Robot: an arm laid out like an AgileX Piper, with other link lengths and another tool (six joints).
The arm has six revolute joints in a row. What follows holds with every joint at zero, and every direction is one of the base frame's. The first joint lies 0.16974 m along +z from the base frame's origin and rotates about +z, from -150.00 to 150.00 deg. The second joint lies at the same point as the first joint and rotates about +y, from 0.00 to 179.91 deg. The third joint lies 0.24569 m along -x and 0.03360 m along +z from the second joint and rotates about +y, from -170.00 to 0.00 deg. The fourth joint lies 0.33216 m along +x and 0.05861 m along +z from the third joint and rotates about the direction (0.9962, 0, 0.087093), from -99.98 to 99.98 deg. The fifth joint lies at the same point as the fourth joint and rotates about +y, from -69.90 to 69.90 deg. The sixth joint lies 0.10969 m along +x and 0.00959 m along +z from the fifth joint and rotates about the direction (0.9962, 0, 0.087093), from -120.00 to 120.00 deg. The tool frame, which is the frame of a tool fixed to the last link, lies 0.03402 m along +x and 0.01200 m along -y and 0.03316 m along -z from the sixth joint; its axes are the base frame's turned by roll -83.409, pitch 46.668 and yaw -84.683 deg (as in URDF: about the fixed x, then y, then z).
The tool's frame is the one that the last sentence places.
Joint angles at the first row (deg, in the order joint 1, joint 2, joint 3, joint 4, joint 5, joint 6):
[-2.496 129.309 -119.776 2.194 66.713 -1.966]
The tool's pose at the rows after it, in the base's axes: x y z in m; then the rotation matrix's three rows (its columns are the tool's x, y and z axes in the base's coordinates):
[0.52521, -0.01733, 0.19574], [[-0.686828, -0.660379, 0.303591], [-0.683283, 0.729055, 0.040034], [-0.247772, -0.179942, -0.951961]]
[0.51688, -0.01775, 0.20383], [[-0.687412, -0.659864, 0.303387], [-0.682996, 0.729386, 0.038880], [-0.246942, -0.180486, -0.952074]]
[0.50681, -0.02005, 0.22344], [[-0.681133, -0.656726, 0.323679], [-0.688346, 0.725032, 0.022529], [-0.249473, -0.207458, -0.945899]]
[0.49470, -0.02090, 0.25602], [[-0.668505, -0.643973, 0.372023], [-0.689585, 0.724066, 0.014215], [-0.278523, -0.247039, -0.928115]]
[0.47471, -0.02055, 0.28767], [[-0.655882, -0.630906, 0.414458], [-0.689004, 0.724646, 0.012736], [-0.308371, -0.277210, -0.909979]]
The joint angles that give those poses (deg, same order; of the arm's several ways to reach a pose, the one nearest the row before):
[-1.080 128.125 -117.958 2.308 66.714 -1.966]
[-1.128 125.439 -115.259 2.252 66.714 -1.965]
[-1.128 121.404 -112.533 1.259 66.776 -1.966]
[-1.129 116.016 -110.166 0.801 66.832 -1.857]
[-1.128 109.289 -106.135 0.759 66.883 -1.773]

